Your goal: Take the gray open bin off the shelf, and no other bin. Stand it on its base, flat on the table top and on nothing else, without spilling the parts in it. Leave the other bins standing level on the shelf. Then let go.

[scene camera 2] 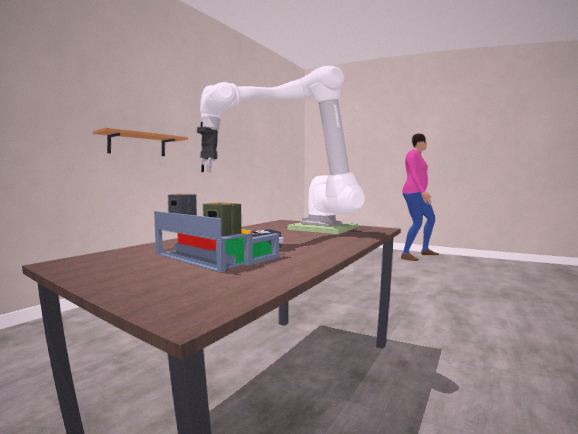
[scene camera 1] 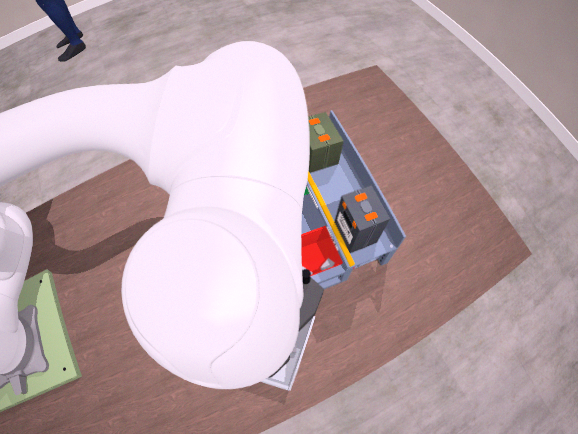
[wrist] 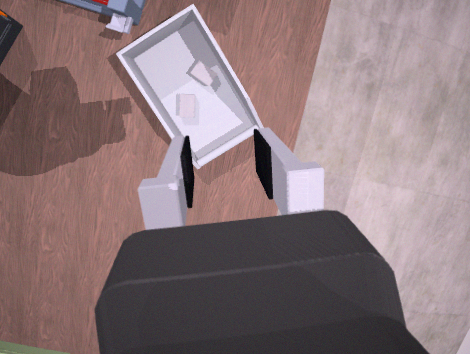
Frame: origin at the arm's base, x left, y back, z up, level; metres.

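Seen in the pictures: gripper, fingertip midpoint: [scene camera 2: 205, 172] [wrist: 223, 154]; arm's base at its link origin: [scene camera 2: 321, 224] [scene camera 1: 16, 346].
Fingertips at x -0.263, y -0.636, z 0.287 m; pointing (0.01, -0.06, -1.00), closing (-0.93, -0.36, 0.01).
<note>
Pixels of each thing's top centre, then the offset from my fingertips to it. Level surfaces: height alone.
- gray open bin at its top centre: [wrist: 195, 93] [scene camera 1: 280, 346] dx +0.023, dy -0.016, dz -0.237 m
- wooden table top at its surface level: dz -0.312 m
- red bin at its top centre: [scene camera 1: 317, 251] [scene camera 2: 202, 229] dx +0.184, dy -0.183, dz -0.231 m
- green bin at its top centre: [scene camera 2: 244, 236] dx +0.418, dy -0.196, dz -0.231 m
- dark gray case at its top centre: [scene camera 1: 366, 206] [scene camera 2: 182, 193] dx +0.180, dy -0.276, dz -0.089 m
- olive case at its top centre: [scene camera 1: 319, 129] [scene camera 2: 221, 203] dx +0.411, dy -0.293, dz -0.114 m
- black case at its top centre: [scene camera 2: 261, 231] dx +0.336, dy -0.002, dz -0.247 m
The gray open bin [scene camera 1: 286, 376] [wrist: 160, 65] stands upright on its base on the wooden table top [scene camera 1: 450, 210] [scene camera 2: 125, 280], apart from the shelf [scene camera 1: 357, 152] [scene camera 2: 187, 223] [wrist: 131, 9]. Two pale parts [wrist: 187, 106] [wrist: 202, 73] lie inside it. In scene camera 1 the arm hides most of it. My gripper [scene camera 2: 206, 169] [wrist: 223, 154] is open and empty, pointing down high above the table; in the wrist view its fingertips overlap the bin's near end. The red bin [scene camera 1: 317, 247] [scene camera 2: 197, 242] and the green bin [scene camera 2: 235, 250] are on the shelf and look level, though partly hidden.
A dark gray case [scene camera 1: 372, 232] [scene camera 2: 181, 204] and an olive case [scene camera 1: 327, 152] [scene camera 2: 222, 220] stand on the shelf's upper level. A black case [scene camera 2: 262, 232] [wrist: 7, 37] is beside the shelf. The table edge is near the bin. A person [scene camera 2: 417, 175] stands beyond the table.
</note>
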